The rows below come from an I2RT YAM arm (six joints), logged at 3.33 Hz.
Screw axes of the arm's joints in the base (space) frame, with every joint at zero. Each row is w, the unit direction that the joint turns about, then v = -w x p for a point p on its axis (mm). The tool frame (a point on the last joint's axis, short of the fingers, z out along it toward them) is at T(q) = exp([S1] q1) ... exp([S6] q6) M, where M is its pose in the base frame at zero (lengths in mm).
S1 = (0, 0, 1, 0, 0, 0)
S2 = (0, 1, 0, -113.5, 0, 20)
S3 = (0, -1, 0, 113.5, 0, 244)
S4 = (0, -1, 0, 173.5, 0, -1)
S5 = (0, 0, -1, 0, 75, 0)
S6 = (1, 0, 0, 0, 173.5, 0)
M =
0 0 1 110.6
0 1 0 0
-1 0 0 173.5
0 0 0 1
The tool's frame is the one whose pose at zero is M.
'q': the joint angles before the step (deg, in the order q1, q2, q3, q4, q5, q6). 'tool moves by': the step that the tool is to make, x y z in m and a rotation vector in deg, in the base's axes. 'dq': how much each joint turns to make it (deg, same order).
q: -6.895 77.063 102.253 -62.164 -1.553 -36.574
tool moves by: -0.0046 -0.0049 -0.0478 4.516 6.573 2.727
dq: -2.179 -3.910 -12.991 1.898 -6.036 -0.485
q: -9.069 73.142 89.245 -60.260 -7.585 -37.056
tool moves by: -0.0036 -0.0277 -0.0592 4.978 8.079 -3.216
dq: -7.329 -1.245 -12.807 2.391 -5.008 -1.066
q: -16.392 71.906 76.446 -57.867 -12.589 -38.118
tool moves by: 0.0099 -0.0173 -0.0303 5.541 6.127 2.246
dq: -3.893 4.677 -2.002 -1.843 -6.098 -3.516
